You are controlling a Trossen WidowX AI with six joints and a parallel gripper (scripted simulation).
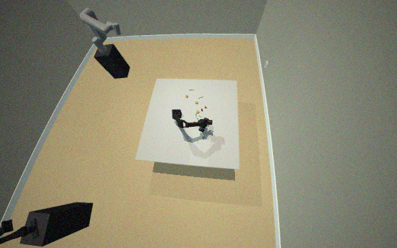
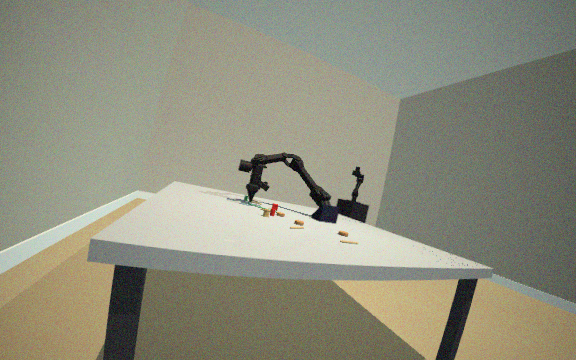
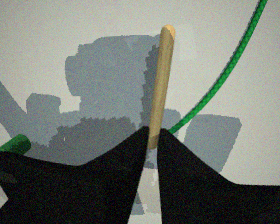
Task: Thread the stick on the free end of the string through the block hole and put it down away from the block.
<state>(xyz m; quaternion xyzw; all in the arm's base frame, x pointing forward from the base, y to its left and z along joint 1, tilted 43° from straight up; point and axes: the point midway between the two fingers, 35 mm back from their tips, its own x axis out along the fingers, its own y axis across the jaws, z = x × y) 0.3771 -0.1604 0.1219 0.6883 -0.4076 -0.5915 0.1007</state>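
The red block is 13 cm behind my gripper tip and 6 cm to the left of it. Round my gripper tip: round wooden button: 8 cm behind, 23 cm to the left, 1 cm below; green object: 2 cm behind, 14 cm to the right.
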